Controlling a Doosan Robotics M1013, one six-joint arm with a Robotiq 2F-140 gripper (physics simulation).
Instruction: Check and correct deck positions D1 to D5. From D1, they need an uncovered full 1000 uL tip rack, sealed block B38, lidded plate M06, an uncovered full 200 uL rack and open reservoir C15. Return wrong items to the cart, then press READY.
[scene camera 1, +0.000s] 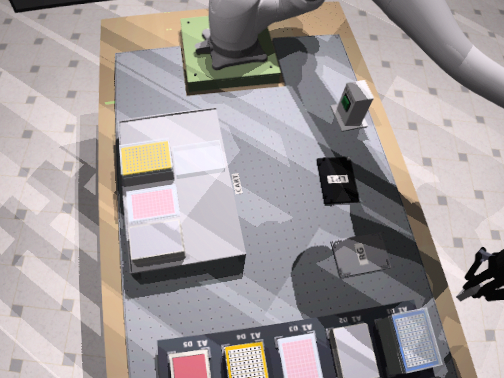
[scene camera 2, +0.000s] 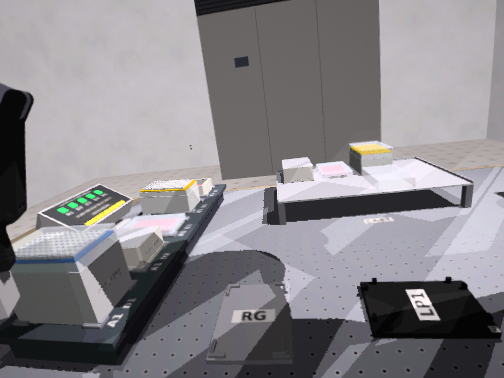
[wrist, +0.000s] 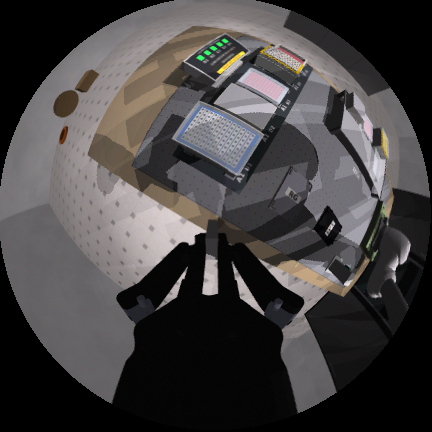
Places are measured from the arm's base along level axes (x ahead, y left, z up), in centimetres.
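Pixels of known places: gripper, fingertip midpoint: (scene camera 1: 461, 295) (scene camera 2: 4, 308) (wrist: 212, 227); arm's base, origin of the base link: (scene camera 1: 233, 46) (wrist: 377, 235).
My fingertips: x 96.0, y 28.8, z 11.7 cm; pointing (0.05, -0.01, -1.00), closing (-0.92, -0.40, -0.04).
Ahead of a thing's pixels: the offset from my fingertips to its top centre. "*": to the spot under its first point.
My gripper (scene camera 1: 460, 298) (wrist: 212, 227) is shut and empty, off the table's edge on the D1 side. A blue-rimmed rack {dx +5.7, dy -14.6, dz -0.3 cm} (scene camera 1: 416, 340) (scene camera 2: 70, 255) (wrist: 217, 140) stands on D1, with what looks like a clear cover over it. A pale flat-topped block {dx +4.2, dy -26.9, dz -6.4 cm} (scene camera 1: 355, 350) (wrist: 245, 105) is on D2, a pink plate {dx +2.7, dy -39.2, dz -9.0 cm} (scene camera 1: 300, 357) (wrist: 264, 85) on D3, a yellow-rimmed rack {dx +1.5, dy -51.7, dz -3.6 cm} (scene camera 1: 246, 362) (scene camera 2: 172, 187) on D4 and a red-filled reservoir {dx -0.4, dy -63.8, dz -7.5 cm} (scene camera 1: 190, 366) (scene camera 2: 204, 186) on D5. The cart {dx -49.2, dy -56.7, dz -9.0 cm} (scene camera 1: 210, 225) (scene camera 2: 320, 189) holds a yellow rack {dx -55.1, dy -63.0, dz -2.5 cm} (scene camera 1: 146, 157) (scene camera 2: 371, 156), a pink plate {dx -44.3, dy -63.8, dz -7.9 cm} (scene camera 1: 152, 203) and a pale block {dx -33.6, dy -64.6, dz -5.4 cm} (scene camera 1: 156, 240). Labels are unreadable.
A clear lid {dx -54.1, dy -49.6, dz -7.1 cm} (scene camera 1: 200, 157) lies on the cart. A grey RG plate {dx -19.3, dy -13.7, dz -14.2 cm} (scene camera 1: 350, 262) (scene camera 2: 254, 340) and a black LP1 plate {dx -42.0, dy -12.0, dz -13.6 cm} (scene camera 1: 338, 192) (scene camera 2: 390, 312) lie between cart and deck. A console {* dx +17.1, dy -39.5, dz -3.6 cm} (scene camera 2: 85, 206) (wrist: 216, 57) with several green lights stands behind the deck. A small device {dx -62.6, dy +0.3, dz -2.6 cm} (scene camera 1: 356, 105) stands near the arm's base.
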